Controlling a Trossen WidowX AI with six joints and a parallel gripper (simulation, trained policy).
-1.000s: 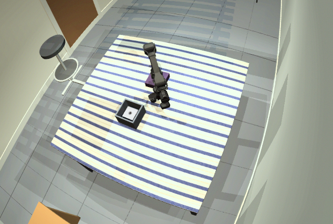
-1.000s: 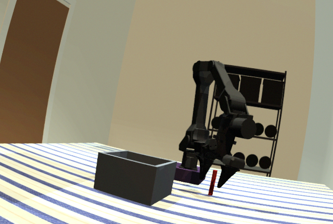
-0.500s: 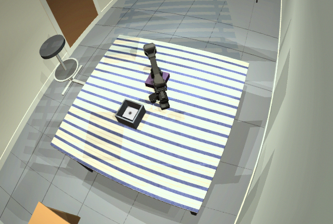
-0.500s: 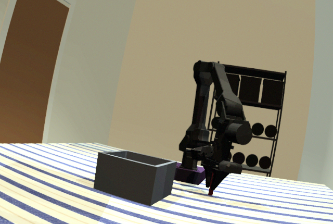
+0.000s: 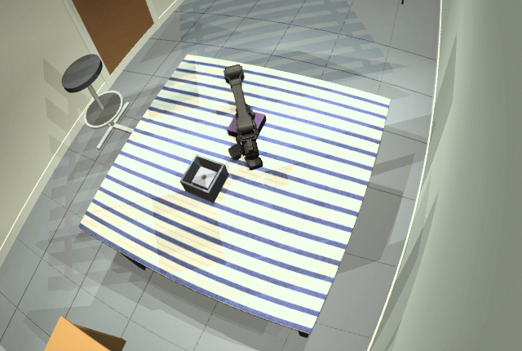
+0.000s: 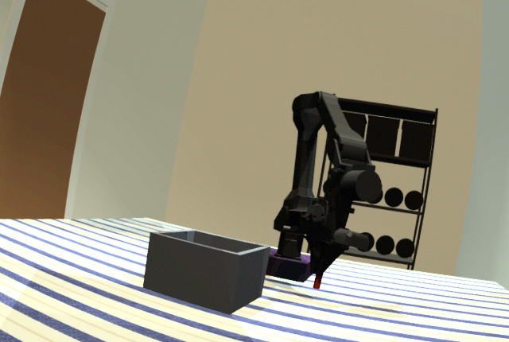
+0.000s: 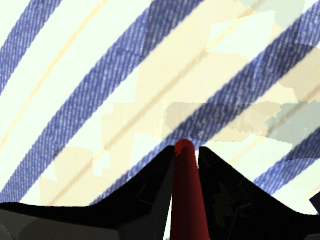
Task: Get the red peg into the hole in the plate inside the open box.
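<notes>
My gripper tip is now 190 mm to the left of the grey box, 120 mm short of it and 20 mm above it. The rest, counted from my gripper tip: red peg (10 mm to the left, 10 mm behind, 10 mm above).
</notes>
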